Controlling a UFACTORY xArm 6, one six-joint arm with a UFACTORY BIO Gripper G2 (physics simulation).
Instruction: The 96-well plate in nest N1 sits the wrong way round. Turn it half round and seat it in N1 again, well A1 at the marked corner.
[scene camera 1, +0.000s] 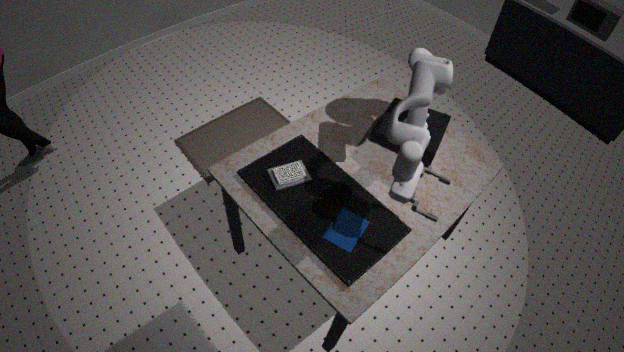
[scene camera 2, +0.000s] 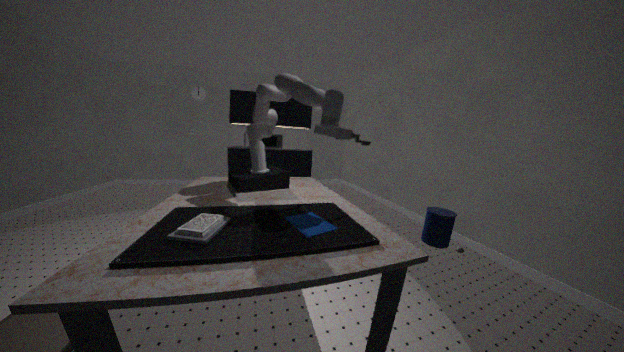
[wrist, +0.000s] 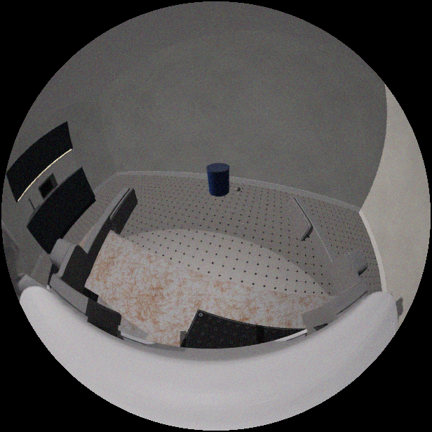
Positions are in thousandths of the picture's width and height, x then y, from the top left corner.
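Observation:
You'd find my gripper (scene camera 1: 711, 570) in the scene, and I can see my gripper (wrist: 492, 455) from the wrist as well. There's also a flat blue square (scene camera 1: 554, 658), and that's the same flat blue square (scene camera 2: 496, 638) too.

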